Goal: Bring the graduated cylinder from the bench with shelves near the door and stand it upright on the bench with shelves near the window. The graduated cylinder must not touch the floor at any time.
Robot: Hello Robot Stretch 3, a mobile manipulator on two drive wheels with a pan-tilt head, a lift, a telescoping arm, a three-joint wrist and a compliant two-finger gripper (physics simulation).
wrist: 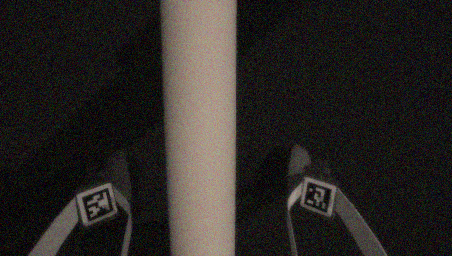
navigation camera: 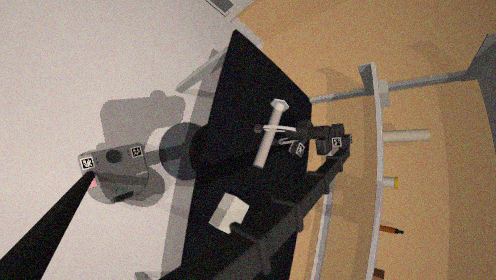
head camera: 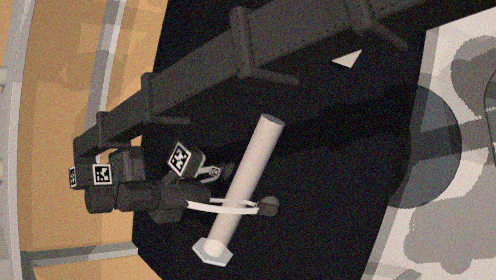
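Where they show: gripper, fingertip midpoint: [navigation camera: 263, 136] [head camera: 254, 186]; robot's base at its link origin: [navigation camera: 113, 155].
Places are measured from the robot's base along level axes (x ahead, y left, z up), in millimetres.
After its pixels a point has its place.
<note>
The graduated cylinder [head camera: 246, 172] @[y -537, x -48, z 811 mm] [navigation camera: 268, 142] @[y -539, x -46, z 812 mm] [wrist: 201, 100] is a long pale tube with a hexagonal foot. It lies on its side on the black bench top [head camera: 310, 235] @[y -446, x 83, z 762 mm] [navigation camera: 240, 65] @[y -499, x 296, z 762 mm]. My gripper [head camera: 248, 188] @[y -565, x -21, z 766 mm] [navigation camera: 269, 135] @[y -565, x -21, z 766 mm] [wrist: 210, 165] @[y -565, x -21, z 766 mm] is open and points down at the tube. Its fingers stand on either side of the tube, with dark gaps between tube and fingertips in the wrist view. Foot and far end of the tube lie outside the wrist view. How close the fingertips are to the bench top is hard to tell.
A white block [head camera: 349, 59] @[y -301, x -193, z 780 mm] [navigation camera: 230, 214] @[y -275, x -238, z 820 mm] lies on the bench, partly behind my arm [head camera: 200, 67] @[y -255, x -104, z 1119 mm] [navigation camera: 280, 230] @[y -155, x -96, z 1121 mm]. A shelf [navigation camera: 378, 200] @[y -635, x -294, z 1212 mm] runs beside the bench, holding another pale cylinder [navigation camera: 407, 135] @[y -859, x -99, z 1317 mm] and a yellow-capped container [navigation camera: 390, 182] @[y -802, x -292, z 1250 mm]. My base [navigation camera: 117, 172] @[y -1, x -90, z 160 mm] stands across the bench's front edge.
</note>
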